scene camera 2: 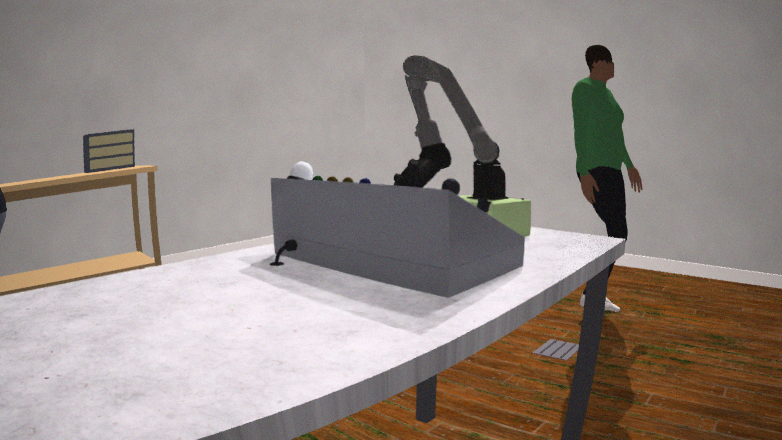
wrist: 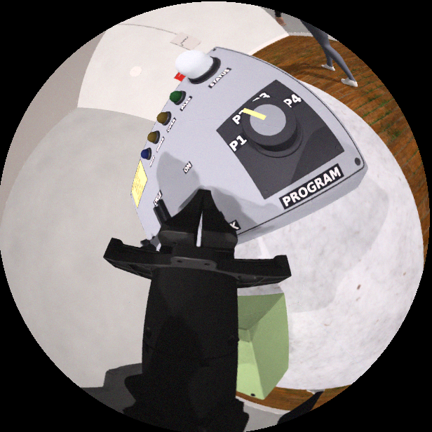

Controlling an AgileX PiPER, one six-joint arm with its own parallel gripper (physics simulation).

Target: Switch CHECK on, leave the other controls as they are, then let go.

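The grey sloped console [scene camera 2: 360,229] [wrist: 200,125] stands on the table. In the wrist view my gripper [wrist: 203,196] is shut, its fingertips together over the lower part of the panel. An ON label [wrist: 187,167] shows just beyond the tips. The last letter of the CHECK label [wrist: 234,225] shows right of the fingers. The CHECK switch itself is hidden by the gripper, so its position cannot be told. In scene camera 2 the fingertips are hidden behind the console.
The PROGRAM knob [wrist: 268,120] points near P2. A black lever [wrist: 161,212] stands close left of the fingers. A white STATUS dome [scene camera 2: 301,170] [wrist: 194,64] and small coloured lamps line the console. A green block [scene camera 2: 511,216] [wrist: 270,340] is by the arm's base. A person [scene camera 2: 598,125] stands beyond the table.
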